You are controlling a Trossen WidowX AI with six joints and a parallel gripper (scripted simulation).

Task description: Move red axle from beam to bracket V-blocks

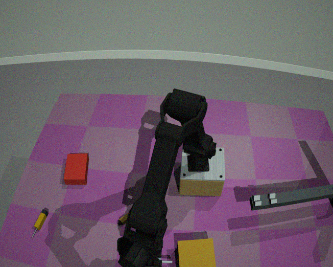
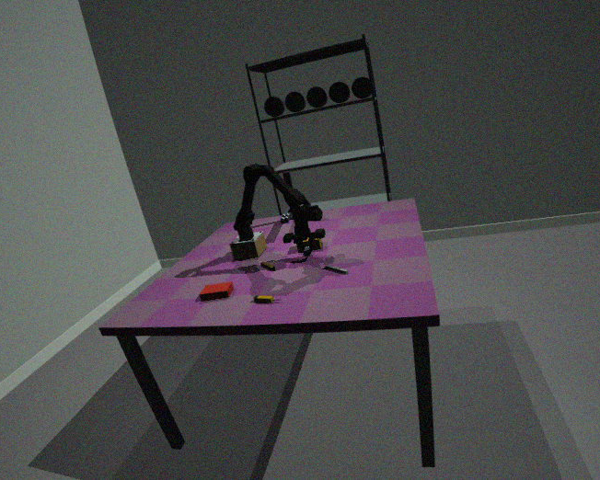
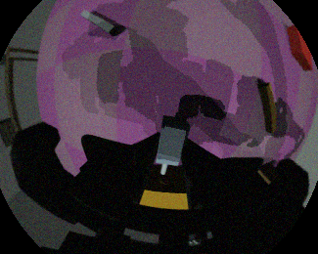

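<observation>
The yellow beam lies 12 cm to the left of my gripper tip, 1 cm behind it and 1 cm above it. Also, from my gripper tip: grey-blue peg (2 cm to the left, 1 cm above); then small yellow screwdriver (38 cm to the right, 11 cm behind, 1 cm below); then brown rod (18 cm behind, 6 cm to the right, 1 cm below).
</observation>
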